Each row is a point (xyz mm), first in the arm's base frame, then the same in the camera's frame.
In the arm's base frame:
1: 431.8 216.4 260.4
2: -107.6 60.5 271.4
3: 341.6 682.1 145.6
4: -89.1 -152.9 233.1
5: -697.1 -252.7 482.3
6: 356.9 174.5 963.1
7: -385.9 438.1 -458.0
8: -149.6 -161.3 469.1
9: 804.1 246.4 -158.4
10: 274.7 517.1 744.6
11: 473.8 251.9 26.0
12: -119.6 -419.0 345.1
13: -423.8 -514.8 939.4
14: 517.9 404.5 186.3
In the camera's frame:
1: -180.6 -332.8 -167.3
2: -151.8 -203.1 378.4
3: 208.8 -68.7 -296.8
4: -358.4 -234.8 438.7
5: -168.5 -279.9 1074.0
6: 75.8 -950.0 66.2
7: -20.1 652.1 320.6
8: -256.8 -428.5 546.4
9: -426.6 -74.9 -600.7
10: 315.4 -630.0 -43.6
11: -252.4 -126.7 -268.9
12: -538.6 -399.5 595.8
13: -302.7 -856.5 1032.1
14: -70.5 -242.9 -334.8

